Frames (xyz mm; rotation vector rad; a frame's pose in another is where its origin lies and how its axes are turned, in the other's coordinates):
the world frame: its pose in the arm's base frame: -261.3 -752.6 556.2 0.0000 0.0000 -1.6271
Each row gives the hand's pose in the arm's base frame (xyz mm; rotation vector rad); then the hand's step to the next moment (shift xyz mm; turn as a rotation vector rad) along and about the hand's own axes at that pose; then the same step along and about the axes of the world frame.
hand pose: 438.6 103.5 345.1 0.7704 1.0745 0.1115
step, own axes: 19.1 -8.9 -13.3 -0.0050 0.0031 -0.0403
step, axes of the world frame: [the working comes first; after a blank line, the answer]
step, axes of the arm's base frame: -3.9 8.6 -23.1 -0.0348 0.0207 -0.0043

-8.4 -4.4 -23.1 -0.0187 -0.0359 -0.0043
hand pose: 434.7 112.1 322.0 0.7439 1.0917 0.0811
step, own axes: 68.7 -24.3 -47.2 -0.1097 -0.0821 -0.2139
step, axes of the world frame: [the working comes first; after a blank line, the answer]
step, axes of the arm's base frame: -12.8 33.6 -79.0 -0.2535 0.0012 -0.0160

-32.8 -14.7 -79.0 0.0131 -0.2532 -0.0160
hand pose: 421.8 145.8 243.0 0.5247 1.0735 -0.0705
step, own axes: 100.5 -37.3 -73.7 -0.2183 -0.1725 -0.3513
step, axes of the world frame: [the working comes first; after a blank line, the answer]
step, axes of the arm's base frame: -22.7 19.5 -126.6 -0.4464 -0.0384 -0.0078

-18.1 -23.8 -126.6 0.0635 -0.4435 -0.0078
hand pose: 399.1 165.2 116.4 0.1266 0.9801 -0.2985
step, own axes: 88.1 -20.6 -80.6 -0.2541 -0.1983 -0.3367
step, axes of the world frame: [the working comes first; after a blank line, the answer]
step, axes of the arm's base frame: -24.8 -17.2 -117.4 -0.4613 -0.0596 0.0308

18.6 -23.8 -117.4 0.0855 -0.4572 0.0308
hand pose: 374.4 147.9 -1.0 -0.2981 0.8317 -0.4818
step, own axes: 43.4 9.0 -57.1 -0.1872 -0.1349 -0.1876
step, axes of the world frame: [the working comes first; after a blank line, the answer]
step, axes of the arm's base frame: -16.0 -18.6 -68.0 -0.2904 -0.0304 0.0566

19.5 -15.0 -68.0 0.0467 -0.2882 0.0566
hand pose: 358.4 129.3 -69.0 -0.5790 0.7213 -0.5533
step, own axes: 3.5 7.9 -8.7 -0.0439 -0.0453 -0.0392
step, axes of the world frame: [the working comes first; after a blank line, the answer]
step, axes of the arm's base frame: -2.1 0.8 -12.0 -0.0682 -0.0154 0.0251

-0.7 -2.2 -12.0 0.0192 -0.0672 0.0251
